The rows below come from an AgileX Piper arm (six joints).
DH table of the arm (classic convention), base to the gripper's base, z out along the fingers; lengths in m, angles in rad. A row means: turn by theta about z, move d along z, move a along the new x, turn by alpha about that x. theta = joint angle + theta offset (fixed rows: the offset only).
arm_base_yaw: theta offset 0  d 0.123  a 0  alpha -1.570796
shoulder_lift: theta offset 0.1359  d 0  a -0.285  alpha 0
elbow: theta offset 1.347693  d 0  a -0.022  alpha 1.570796
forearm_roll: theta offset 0  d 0.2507  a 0  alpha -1.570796
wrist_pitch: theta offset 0  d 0  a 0  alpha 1.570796
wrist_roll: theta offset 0  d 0.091  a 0  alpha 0
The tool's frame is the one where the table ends.
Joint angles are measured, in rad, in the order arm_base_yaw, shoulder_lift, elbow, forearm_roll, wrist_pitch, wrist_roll. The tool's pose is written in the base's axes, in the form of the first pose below.
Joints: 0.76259, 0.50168, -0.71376, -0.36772, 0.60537, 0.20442
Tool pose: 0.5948, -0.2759, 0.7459, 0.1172, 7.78, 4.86, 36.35
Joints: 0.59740, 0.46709, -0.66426, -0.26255, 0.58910, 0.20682
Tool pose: 0.5879, -0.1990, 0.7754, 0.1163, 7.85, 3.75, 35.04
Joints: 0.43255, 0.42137, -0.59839, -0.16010, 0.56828, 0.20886
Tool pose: 0.5834, -0.1183, 0.7952, 0.1152, 7.68, 2.69, 33.38
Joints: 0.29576, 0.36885, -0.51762, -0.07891, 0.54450, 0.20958
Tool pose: 0.5800, -0.0499, 0.8053, 0.1121, 7.36, 1.85, 31.33
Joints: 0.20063, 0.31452, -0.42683, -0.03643, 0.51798, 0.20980
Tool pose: 0.5770, -0.0038, 0.8102, 0.1032, 7.01, 1.26, 28.99
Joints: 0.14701, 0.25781, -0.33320, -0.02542, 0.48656, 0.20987
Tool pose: 0.5765, 0.0199, 0.8116, 0.0924, 6.63, 0.87, 26.57
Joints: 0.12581, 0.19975, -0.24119, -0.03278, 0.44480, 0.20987
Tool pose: 0.5811, 0.0262, 0.8091, 0.0839, 6.29, 0.67, 24.26
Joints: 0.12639, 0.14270, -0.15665, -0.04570, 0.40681, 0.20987
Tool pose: 0.5860, 0.0221, 0.8061, 0.0795, 5.97, 0.59, 22.12
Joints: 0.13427, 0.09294, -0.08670, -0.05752, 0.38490, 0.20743
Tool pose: 0.5872, 0.0144, 0.8057, 0.0765, 5.71, 0.57, 20.27
